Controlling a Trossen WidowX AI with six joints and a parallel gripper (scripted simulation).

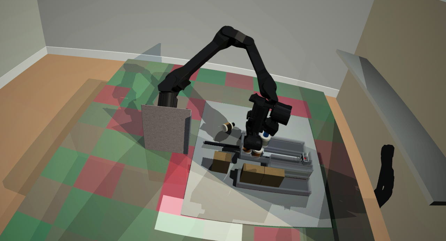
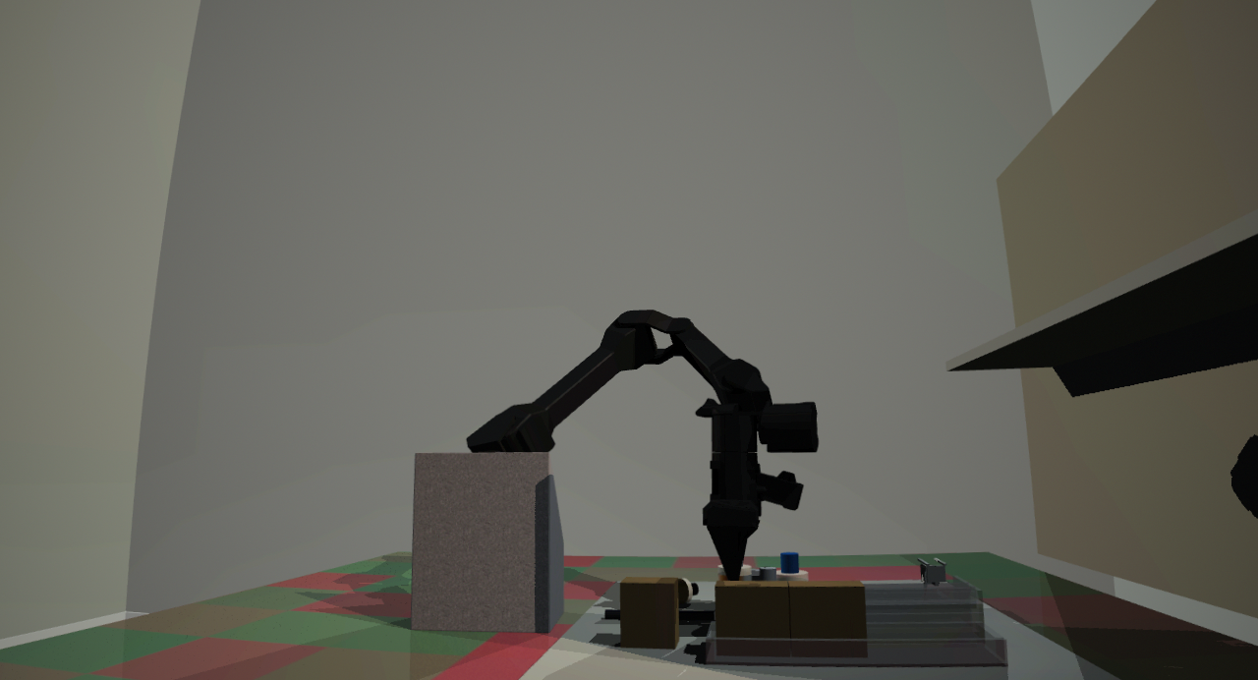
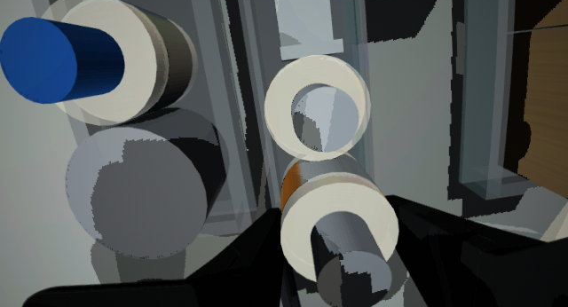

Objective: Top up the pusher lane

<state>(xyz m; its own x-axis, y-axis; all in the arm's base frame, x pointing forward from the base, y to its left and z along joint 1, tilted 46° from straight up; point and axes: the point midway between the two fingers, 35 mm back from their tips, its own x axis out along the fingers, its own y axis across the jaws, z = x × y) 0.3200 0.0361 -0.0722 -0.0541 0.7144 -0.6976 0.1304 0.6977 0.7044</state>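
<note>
My gripper tip is now 8 cm to the right of the grey cylinder, 3 cm above it and 2 cm short of it. Round my gripper tip: black bar 10 cm behind, 5 cm below, 4 cm to the left; brown box 10 cm behind, 8 cm to the right, 2 cm below; pusher plate 15 cm ahead, 5 cm to the right, 1 cm below.
</note>
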